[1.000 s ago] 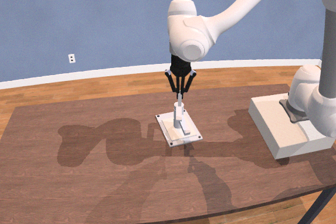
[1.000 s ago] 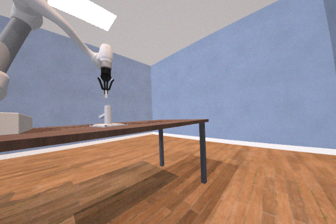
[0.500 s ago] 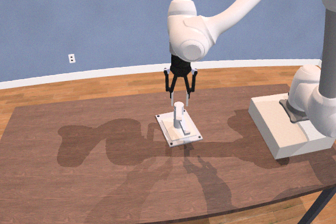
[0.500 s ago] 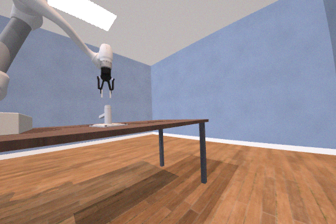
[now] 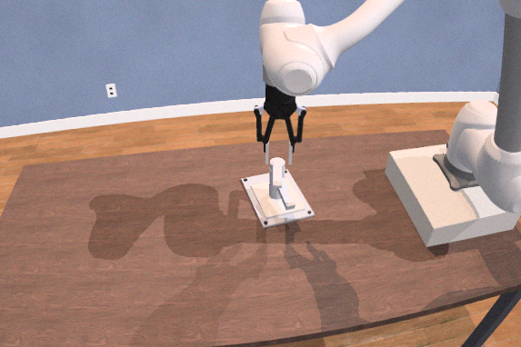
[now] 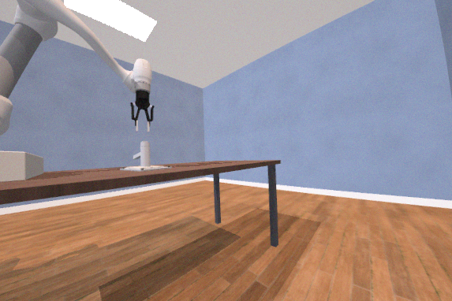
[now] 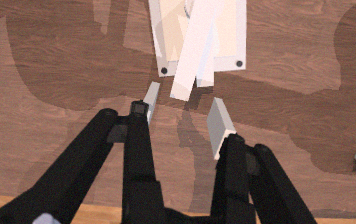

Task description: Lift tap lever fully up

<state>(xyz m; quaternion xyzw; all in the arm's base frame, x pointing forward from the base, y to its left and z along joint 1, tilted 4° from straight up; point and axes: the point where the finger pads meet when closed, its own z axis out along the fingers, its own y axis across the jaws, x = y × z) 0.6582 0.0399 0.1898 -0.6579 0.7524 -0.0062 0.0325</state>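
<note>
Right now my hand is 40 mm to the left of the lever and 100 mm above it. Round my hand: tap (10 mm behind, 70 mm to the right, 160 mm below).
</note>
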